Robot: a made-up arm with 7 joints.
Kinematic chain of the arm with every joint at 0, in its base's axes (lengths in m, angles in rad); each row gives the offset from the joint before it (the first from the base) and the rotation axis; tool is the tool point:
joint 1: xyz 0 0.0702 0 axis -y
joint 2: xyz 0 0.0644 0 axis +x
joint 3: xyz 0 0 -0.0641 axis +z
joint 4: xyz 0 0 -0.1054 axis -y
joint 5: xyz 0 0 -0.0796 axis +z
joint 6: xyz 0 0 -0.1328 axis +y
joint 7: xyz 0 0 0 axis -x
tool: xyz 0 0 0
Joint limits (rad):
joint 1: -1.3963..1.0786
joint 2: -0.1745..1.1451
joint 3: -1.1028..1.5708
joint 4: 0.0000..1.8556
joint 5: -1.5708..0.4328
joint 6: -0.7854..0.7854
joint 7: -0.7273..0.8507
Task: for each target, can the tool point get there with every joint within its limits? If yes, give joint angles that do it. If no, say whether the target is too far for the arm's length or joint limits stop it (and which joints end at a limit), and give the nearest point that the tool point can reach.
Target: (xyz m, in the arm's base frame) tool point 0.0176 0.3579 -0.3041
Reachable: yes | joints -0.1010 0.5318 0.6922 0.2992 0.2750 0.5103 -0.1690
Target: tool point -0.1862 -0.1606 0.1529
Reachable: no: joint limits stop it (at a limit: joint 1, joint 2, joint 3) | nearest point -0.1642 -0.0850 -0.1236 | short by 0.288 m
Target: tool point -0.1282 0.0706 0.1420
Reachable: no: joint limits stop it (at a limit: joint 1, joint 2, joint 4) | nearest point -0.0672 0.3108 0.1343 | short by 0.248 m
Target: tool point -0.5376 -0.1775 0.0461
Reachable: no: too far | nearest point -0.3448 0.0118 -0.0912 | short by 0.303 m
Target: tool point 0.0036 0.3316 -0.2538
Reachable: yes | joints -0.7046 0.4344 0.5319 1.1503 -0.7120 0.3972 -0.4481
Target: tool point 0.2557 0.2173 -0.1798
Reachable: yes | joints 0.3156 0.1560 0.2249 1.1302 -0.3617 0.3545 -0.5460
